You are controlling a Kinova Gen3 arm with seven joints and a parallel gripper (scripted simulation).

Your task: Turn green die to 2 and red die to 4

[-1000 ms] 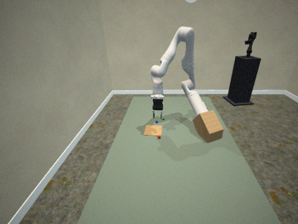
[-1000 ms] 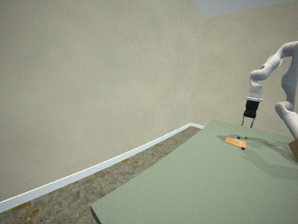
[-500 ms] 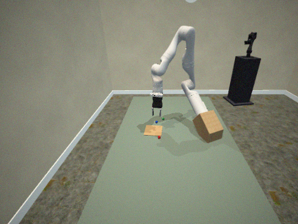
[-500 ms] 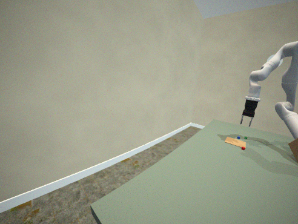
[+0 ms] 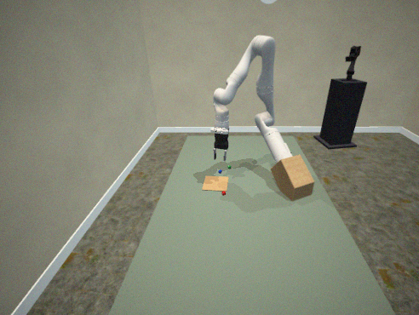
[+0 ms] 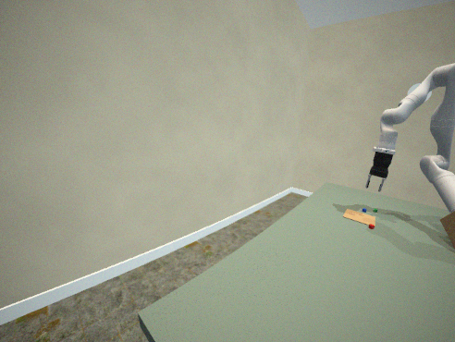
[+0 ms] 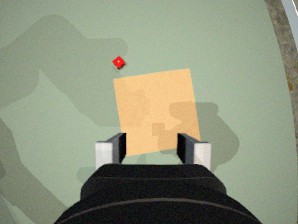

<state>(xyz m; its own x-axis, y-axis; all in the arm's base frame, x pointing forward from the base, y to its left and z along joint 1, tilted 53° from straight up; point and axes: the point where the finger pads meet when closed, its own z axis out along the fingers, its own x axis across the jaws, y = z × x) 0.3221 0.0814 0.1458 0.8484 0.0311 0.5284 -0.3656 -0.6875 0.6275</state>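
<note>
My gripper is now 8 cm past the green die, 13 cm to the left of it and 16 cm above it. From my hand the other things lie so: red die: 13 cm to the left, 16 cm below; then tan mat: 3 cm ahead, 2 cm to the left, 16 cm below; then blue die: 1 cm behind, 9 cm to the right, 16 cm below.
</note>
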